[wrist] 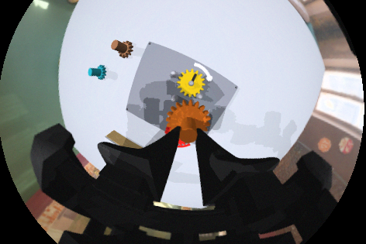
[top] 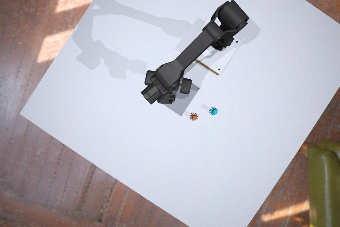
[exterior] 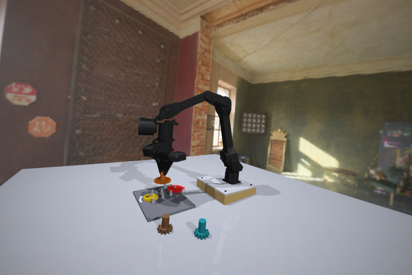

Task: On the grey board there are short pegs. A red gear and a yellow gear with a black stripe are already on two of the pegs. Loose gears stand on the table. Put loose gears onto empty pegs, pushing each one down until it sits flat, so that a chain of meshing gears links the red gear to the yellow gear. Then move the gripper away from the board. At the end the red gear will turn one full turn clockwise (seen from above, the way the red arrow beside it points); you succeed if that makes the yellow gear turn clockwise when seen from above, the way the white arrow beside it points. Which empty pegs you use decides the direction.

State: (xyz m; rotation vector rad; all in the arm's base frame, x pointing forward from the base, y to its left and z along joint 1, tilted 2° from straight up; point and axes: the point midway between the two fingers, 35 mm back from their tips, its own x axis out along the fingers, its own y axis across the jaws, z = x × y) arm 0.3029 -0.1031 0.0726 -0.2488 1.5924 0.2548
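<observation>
Now: the orange gear 1 cm below my gripper tip. The rest, counted from my gripper tip: brown gear (19 cm to the left, 7 cm below, 7 cm ahead); then red gear (7 cm below, 6 cm behind); then yellow gear (7 cm below, 5 cm ahead, 2 cm to the left).
</observation>
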